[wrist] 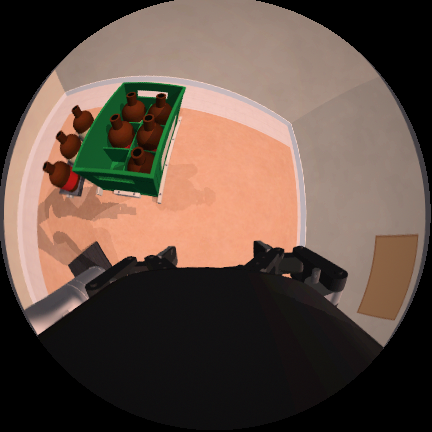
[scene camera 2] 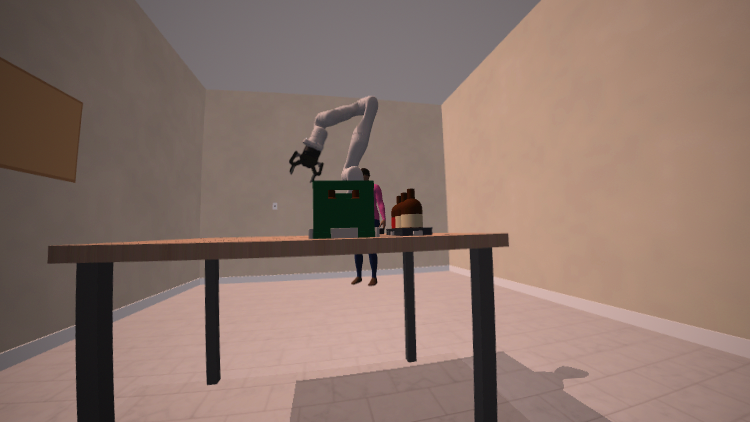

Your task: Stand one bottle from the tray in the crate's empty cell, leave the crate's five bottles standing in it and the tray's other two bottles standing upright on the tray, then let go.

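Places are measured from the arm's base along level axes (x left, y down, z back), in centimetres.
Where they show: gripper, fingertip midpoint: (wrist: 214,252) (scene camera 2: 300,178).
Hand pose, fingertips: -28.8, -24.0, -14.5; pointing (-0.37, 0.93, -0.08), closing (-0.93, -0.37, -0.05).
Each offset is from my fingertips to the top centre of the thing, as dx, dy, dz. "spot": to the spot under its first point.
The green crate {+14.8, +8.4, -25.3} (scene camera 2: 343,216) (wrist: 92,150) stands on the table. Five brown bottles stand in it, among them one in the near right cell {spot: +10.7, +11.9, -15.0} (wrist: 140,162) in the wrist view; the near left cell {spot: +21.3, +23.6, -21.6} (wrist: 117,159) is empty. Three brown bottles stand upright on the dark tray {spot: +40.3, +24.4, -39.4} (scene camera 2: 427,230) (wrist: 74,192) beside the crate: one with a red label {+39.9, +9.9, -16.4} (scene camera 2: 393,217) (wrist: 60,174), a middle one {+38.4, +9.9, -25.1} (wrist: 70,146) and a far one {+37.2, +9.9, -34.2} (scene camera 2: 411,206) (wrist: 82,121). My gripper (scene camera 2: 302,176) (wrist: 214,252) is open and empty, above and to the side of the crate, apart from all bottles. Bottle bases in the crate are hidden.
Pale strips (scene camera 2: 344,231) (wrist: 127,194) lie along the crate's foot on the wooden table (scene camera 2: 157,249) (wrist: 235,200). The crate's high walls rise around the bottles. My arm (scene camera 2: 340,114) (wrist: 60,305) reaches over from the far side. A person (scene camera 2: 378,202) stands behind the table.
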